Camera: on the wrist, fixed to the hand. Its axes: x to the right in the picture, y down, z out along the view.
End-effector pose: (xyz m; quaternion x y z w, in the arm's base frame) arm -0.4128 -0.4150 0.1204 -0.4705 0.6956 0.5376 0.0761
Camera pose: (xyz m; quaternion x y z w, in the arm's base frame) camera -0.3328 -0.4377 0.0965 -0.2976 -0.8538 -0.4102 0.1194
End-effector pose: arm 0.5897 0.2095 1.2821 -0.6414 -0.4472 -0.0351 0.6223
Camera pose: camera 0.5549 0.1541 1.3387 -0.6616 0.0217 0.6089 0.4370
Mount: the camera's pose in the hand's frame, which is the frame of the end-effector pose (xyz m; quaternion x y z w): -0.0161 -0.0746 -0.0408 0.1401 -0.2049 0.7041 0.6653
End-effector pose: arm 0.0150 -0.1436 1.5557 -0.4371 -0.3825 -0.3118 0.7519
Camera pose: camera -0.0408 -0.2096 1.5600 -0.5187 -0.1445 0.4651 0.7027
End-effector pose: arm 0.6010 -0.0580 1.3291 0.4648 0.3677 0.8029 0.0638
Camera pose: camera 0.5598 -0.0330 1.2572 -0.7416 -0.0168 -0.4323 0.5127
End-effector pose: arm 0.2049 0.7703 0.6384 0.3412 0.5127 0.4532 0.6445
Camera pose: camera 0.1818 0.7277 0.5667 0.7711 0.0323 0.6136 0.1669
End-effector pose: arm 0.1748 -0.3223 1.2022 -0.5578 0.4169 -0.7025 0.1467
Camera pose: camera 0.1625 -0.2488 1.2462 -0.2010 0.5416 -0.3082 0.7558
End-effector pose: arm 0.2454 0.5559 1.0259 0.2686 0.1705 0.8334 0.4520
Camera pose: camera 0.2774 0.5804 0.9493 -0.5328 0.0515 -0.7938 0.2888
